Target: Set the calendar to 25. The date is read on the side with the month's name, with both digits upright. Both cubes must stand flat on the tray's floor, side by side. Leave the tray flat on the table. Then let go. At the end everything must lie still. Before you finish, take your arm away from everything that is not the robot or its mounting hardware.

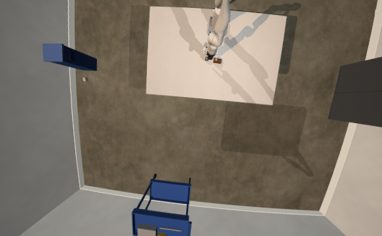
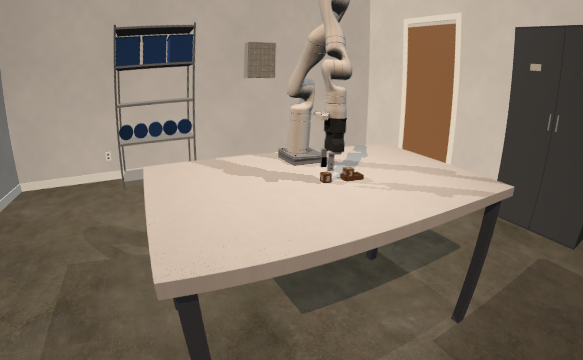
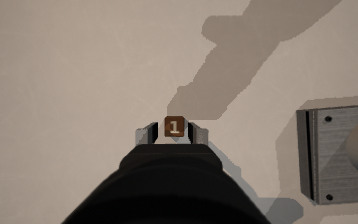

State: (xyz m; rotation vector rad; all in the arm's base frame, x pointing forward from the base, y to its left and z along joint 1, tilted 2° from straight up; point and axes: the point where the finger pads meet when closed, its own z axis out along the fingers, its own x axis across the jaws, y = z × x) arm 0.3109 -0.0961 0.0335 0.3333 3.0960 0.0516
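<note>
The brown cube lies 2 cm ahead of my hand, 9 cm to the left of it and 4 cm below it. The rest, counted from my hand: tray: 2 cm ahead, 11 cm to the left, 6 cm below.
</note>
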